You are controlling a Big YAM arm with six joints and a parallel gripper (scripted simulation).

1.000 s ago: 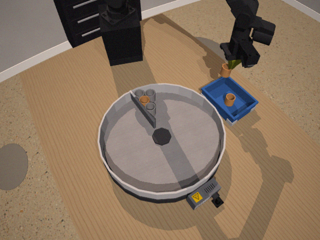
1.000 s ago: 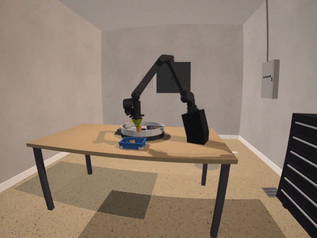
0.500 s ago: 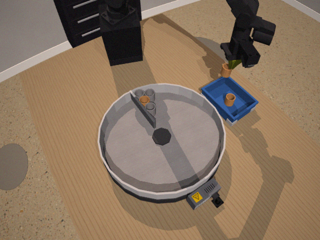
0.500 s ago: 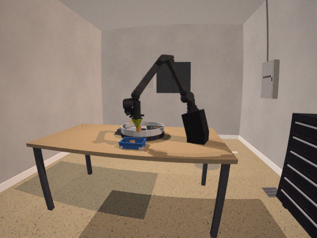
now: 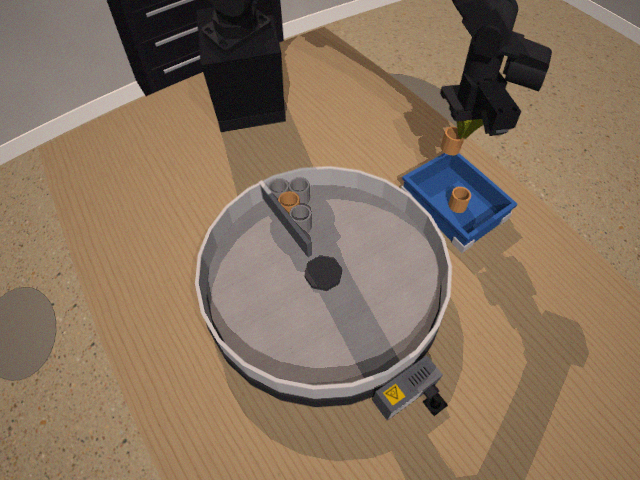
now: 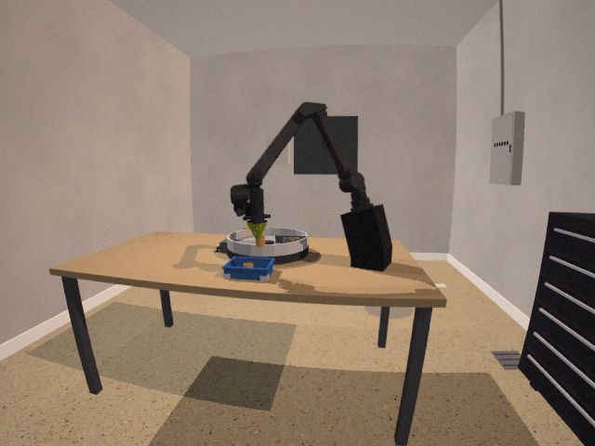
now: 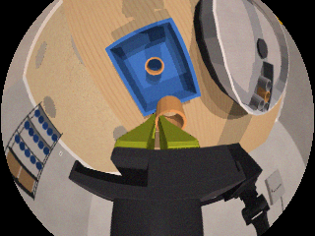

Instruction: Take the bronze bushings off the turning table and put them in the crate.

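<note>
Now: hand 40 mm short of the crate, 20 mm to the left of it and 140 mm above it. Also, from my hand: grey turning table 20 mm behind, 350 mm to the right, 110 mm below.
</note>
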